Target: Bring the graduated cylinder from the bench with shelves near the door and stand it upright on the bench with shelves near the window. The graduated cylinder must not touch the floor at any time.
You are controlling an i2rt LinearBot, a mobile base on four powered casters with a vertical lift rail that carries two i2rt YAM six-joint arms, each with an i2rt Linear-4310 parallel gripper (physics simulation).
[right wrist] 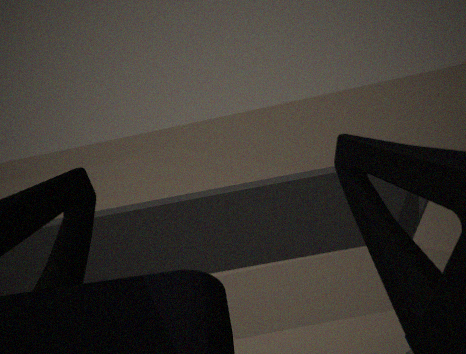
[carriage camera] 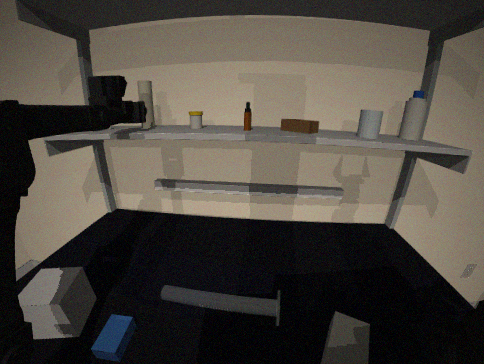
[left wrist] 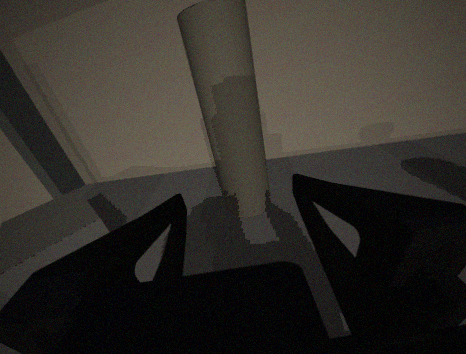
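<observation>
A grey tube with a flat disc at its right end, which looks like the graduated cylinder, lies on its side on the dark bench top in the carriage view. A plain beige upright cylinder stands at the left of the shelf. My left gripper is open and empty at shelf height, with the beige cylinder just beyond and between its fingertips in the left wrist view. My right gripper is open and empty, facing a shelf edge and the wall.
On the shelf stand a yellow-lidded jar, an amber bottle, a brown box, a pale beaker and a blue-capped bottle. A white block, a blue box and a grey wedge are lower down.
</observation>
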